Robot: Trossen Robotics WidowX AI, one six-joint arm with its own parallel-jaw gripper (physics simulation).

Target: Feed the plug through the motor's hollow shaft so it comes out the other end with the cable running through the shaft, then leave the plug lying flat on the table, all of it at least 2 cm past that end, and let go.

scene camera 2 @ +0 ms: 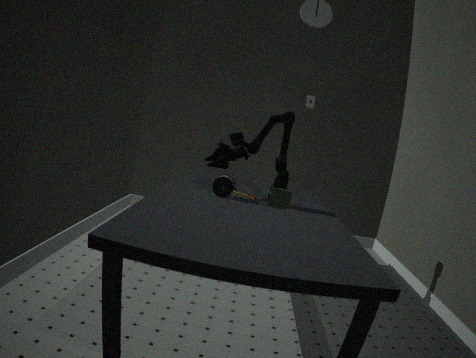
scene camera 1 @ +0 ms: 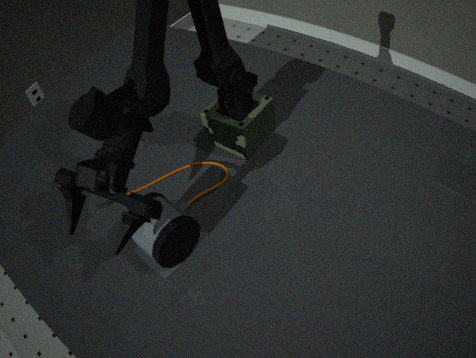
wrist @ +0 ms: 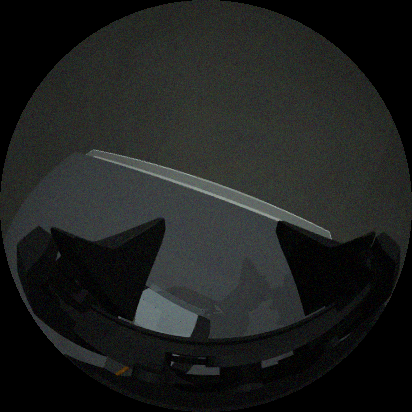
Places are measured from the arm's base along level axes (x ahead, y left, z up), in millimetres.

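Pixels of known places: gripper, between the fingertips: (scene camera 2: 205, 162) (scene camera 1: 92, 244) (wrist: 222, 225); arm's base, origin of its link: (scene camera 2: 280, 187) (scene camera 1: 238, 107).
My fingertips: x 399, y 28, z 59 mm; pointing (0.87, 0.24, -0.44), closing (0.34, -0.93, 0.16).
For each thing: its middle in the pictures, then the offset to it from my fingertips. "pt": a spot on its surface instead. Level surfaces: height alone.
- motor, middle of its body: (wrist: 152, 332) (scene camera 1: 163, 229) (scene camera 2: 224, 186) 118 mm back, 16 mm left, 98 mm down
- table, height of its surface: 149 mm down
- orange cable, a spot on its surface: (scene camera 1: 205, 163) pt 297 mm back, 49 mm right, 145 mm down
The motor (scene camera 1: 146, 235) (scene camera 2: 223, 186) (wrist: 167, 312) lies on its side on the table (scene camera 1: 325, 260) (scene camera 2: 225, 240) (wrist: 210, 260), a pale body with a wide black round end. The orange cable (scene camera 1: 205, 163) (scene camera 2: 245, 194) (wrist: 121, 371) makes a loop beside it in scene camera 1. One run of cable reaches the motor's side toward the arm base; the other passes behind the gripper. My gripper (scene camera 1: 95, 244) (scene camera 2: 207, 163) (wrist: 222, 225) is wide open and empty, above the table and the motor. The plug cannot be made out, and whether cable runs inside the shaft is hidden.
The green arm base (scene camera 1: 240, 132) (scene camera 2: 280, 197) stands beyond the cable loop. Dark shadows of the arm lie across the table around the motor. In scene camera 2 the table's near edge runs across the lower part of the view.
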